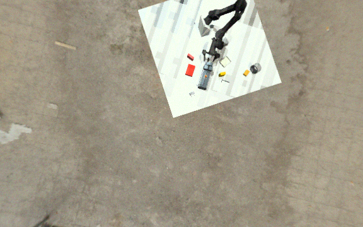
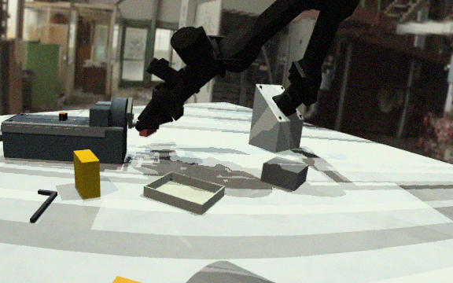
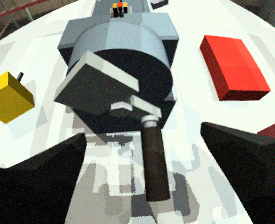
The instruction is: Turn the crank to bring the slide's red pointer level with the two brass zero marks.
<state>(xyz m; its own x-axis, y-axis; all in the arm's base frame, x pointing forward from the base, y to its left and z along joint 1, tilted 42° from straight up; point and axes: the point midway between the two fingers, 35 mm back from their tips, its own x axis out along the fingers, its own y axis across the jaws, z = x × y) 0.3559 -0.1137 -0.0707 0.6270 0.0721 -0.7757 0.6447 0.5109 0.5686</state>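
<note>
Now: the dark crank handle 2 cm behind my gripper tip and 1 cm to the left of it. The rest, counted from my gripper tip: flat red block 2 cm behind, 20 cm to the right, 5 cm below; then red pointer 13 cm ahead, 10 cm to the right, 1 cm above; then yellow block 18 cm ahead, 10 cm to the left, 4 cm below.
</note>
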